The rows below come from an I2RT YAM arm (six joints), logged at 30 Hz.
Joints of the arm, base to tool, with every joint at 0 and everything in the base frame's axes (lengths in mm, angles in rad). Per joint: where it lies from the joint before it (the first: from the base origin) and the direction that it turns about. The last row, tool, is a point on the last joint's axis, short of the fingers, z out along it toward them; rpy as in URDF.
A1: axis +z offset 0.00 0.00 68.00
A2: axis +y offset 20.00 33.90 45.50
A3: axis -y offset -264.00 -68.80 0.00
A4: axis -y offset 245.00 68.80 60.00
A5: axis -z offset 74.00 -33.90 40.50
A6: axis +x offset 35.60 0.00 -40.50
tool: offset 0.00 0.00 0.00 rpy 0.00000 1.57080 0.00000
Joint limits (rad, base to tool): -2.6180..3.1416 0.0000..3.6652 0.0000..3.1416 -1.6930..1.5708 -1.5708..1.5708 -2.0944..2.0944
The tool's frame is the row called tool.
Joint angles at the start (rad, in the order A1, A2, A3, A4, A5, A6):
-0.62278 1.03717 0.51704 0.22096 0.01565 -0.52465
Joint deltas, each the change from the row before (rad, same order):
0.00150 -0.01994 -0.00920 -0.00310 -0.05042 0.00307
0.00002 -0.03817 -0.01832 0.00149 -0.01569 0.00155
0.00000 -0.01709 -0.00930 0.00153 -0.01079 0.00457
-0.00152 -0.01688 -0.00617 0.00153 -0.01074 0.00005
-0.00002 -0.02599 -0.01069 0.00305 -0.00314 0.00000
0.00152 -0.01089 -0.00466 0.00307 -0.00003 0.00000
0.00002 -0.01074 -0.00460 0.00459 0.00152 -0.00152
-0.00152 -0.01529 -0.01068 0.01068 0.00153 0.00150
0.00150 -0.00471 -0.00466 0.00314 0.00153 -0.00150
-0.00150 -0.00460 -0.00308 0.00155 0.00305 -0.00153
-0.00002 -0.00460 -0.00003 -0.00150 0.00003 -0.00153
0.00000 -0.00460 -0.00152 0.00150 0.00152 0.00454
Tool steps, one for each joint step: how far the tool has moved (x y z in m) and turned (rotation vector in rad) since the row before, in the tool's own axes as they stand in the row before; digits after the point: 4 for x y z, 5 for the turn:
-0.0007 0.0020 -0.0036 -0.04111 -0.03252 0.00256
-0.0001 0.0009 -0.0067 -0.00302 -0.02631 0.00064
0.0001 0.0007 -0.0030 -0.00477 -0.01343 0.00405
-0.0006 -0.0001 -0.0029 -0.00203 -0.01522 -0.00038
-0.0007 0.0001 -0.0044 0.00631 -0.01746 -0.00134
-0.0005 0.0002 -0.0018 0.00324 -0.00879 -0.00104
-0.0005 -0.0002 -0.0018 0.00659 -0.00857 -0.00232
0.0004 0.0000 -0.0026 0.01016 -0.01179 0.00069
0.0004 0.0006 -0.0008 0.00161 -0.00272 -0.00201
0.0004 -0.0002 -0.0008 0.00546 -0.00044 -0.00146
-0.0005 -0.0002 -0.0008 0.00156 -0.00263 -0.00173
-0.0003 -0.0002 -0.0008 0.00358 -0.00322 0.00423

